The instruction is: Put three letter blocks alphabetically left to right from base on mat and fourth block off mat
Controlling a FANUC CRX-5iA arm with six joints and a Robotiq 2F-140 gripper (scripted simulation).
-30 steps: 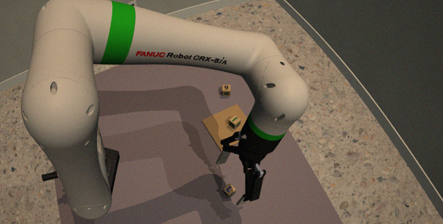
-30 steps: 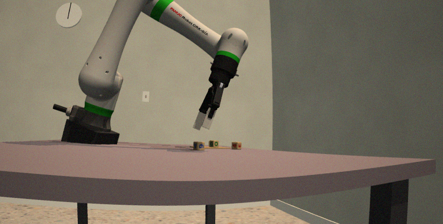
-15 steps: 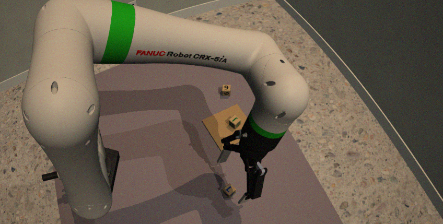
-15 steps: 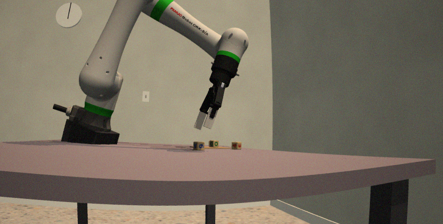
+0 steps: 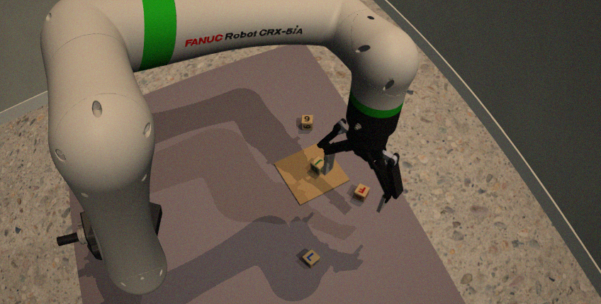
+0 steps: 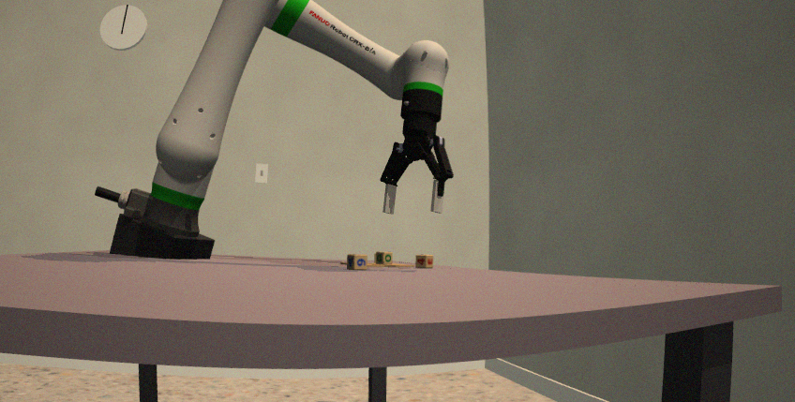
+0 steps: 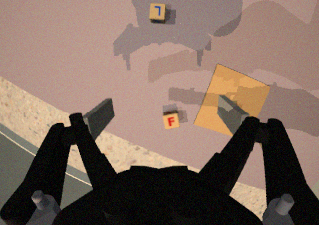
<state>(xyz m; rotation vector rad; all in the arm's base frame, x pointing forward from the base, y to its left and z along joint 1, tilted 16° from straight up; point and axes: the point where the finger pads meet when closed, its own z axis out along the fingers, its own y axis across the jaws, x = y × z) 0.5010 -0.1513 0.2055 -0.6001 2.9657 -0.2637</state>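
Now: the red-lettered block 5 cm ahead of my hand, 3 cm to the left of it and 12 cm below it. Round my hand: tan mat 3 cm behind, 15 cm to the left, 13 cm below; then blue-marked block 14 cm behind, 6 cm to the right, 12 cm below; then green-lettered block 1 cm behind, 15 cm to the left, 11 cm below.
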